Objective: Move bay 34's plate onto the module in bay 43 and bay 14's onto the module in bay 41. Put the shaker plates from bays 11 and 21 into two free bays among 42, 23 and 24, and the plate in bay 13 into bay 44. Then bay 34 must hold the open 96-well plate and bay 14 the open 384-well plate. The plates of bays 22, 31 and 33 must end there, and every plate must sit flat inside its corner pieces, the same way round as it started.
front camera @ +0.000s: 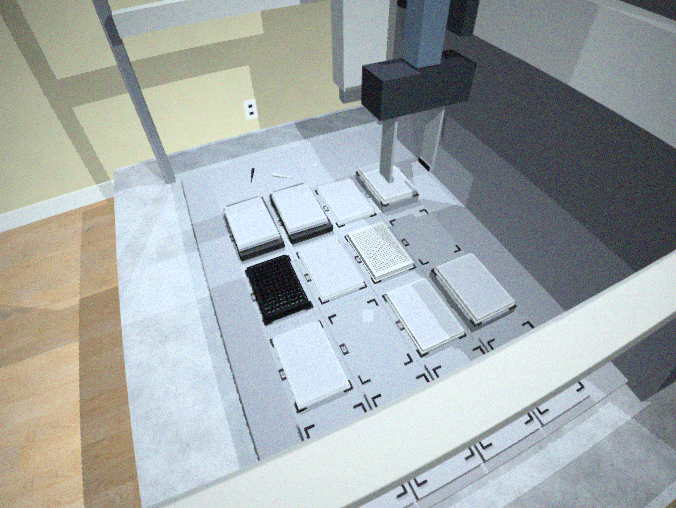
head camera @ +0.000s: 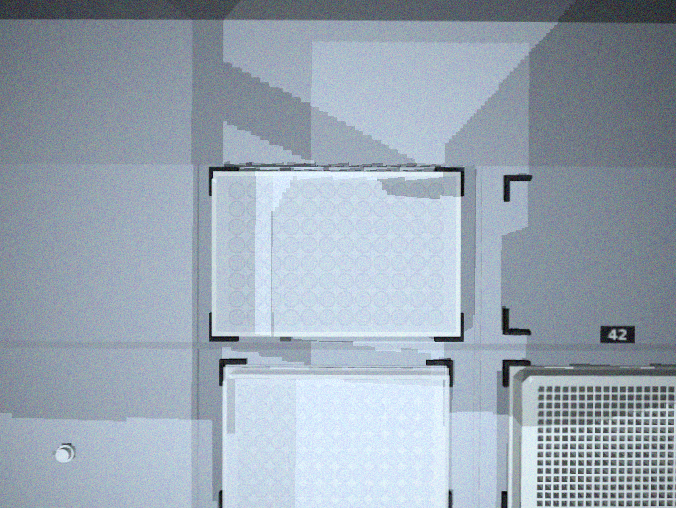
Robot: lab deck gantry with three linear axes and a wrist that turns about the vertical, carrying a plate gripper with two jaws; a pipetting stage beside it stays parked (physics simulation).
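Places are measured from the robot's base along level axes (x ahead, y left, z up), in metres.
Where they show: gripper, fingertip midpoint: [front camera: 406, 171]; robot's base at its link origin: [front camera: 227, 218].
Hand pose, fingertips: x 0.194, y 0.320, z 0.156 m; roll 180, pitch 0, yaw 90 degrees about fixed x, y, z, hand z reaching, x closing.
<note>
Each offset is from my fingertips to the top centre of the thing. "spot": to the spot under its first point.
A lidded plate @(dx -0.131, dy +0.044, dz -0.123 m) [front camera: 377, 186] [head camera: 349, 245] lies flat inside the corner pieces of bay 41. My gripper [front camera: 405, 172] is open above it, jaws apart. Plates from bays 11 @(dx -0.130, dy -0.278, dz -0.119 m) [front camera: 252, 222] and 21 @(dx -0.129, dy -0.172, dz -0.119 m) [front camera: 301, 207] sit on thick dark bases. The bay 13 plate @(dx +0.198, dy -0.277, dz -0.142 m) [front camera: 311, 364] lies flat. A plate @(dx +0.197, dy +0.041, dz -0.123 m) [front camera: 474, 286] sits on the bay 43 module. A black open plate @(dx +0.034, dy -0.277, dz -0.142 m) [front camera: 278, 287] is in bay 12. A white open 384-well plate @(dx +0.034, dy -0.063, dz -0.142 m) [front camera: 379, 251] [head camera: 606, 442] is in bay 32. Bays 14 and 34 are partly hidden by the front beam.
Plates in bay 31 @(spot: dx -0.118, dy -0.066, dz -0.141 m) [front camera: 345, 201] [head camera: 338, 442], bay 22 @(spot: dx +0.041, dy -0.170, dz -0.141 m) [front camera: 331, 267] and bay 33 @(spot: dx +0.204, dy -0.074, dz -0.142 m) [front camera: 420, 316] lie in their corner pieces. Bay 42, marked by its label @(spot: dx +0.034, dy -0.002, dz -0.156 m) [head camera: 617, 334], and bay 23 hold no plate. A pale beam [front camera: 437, 406] crosses the front view.
</note>
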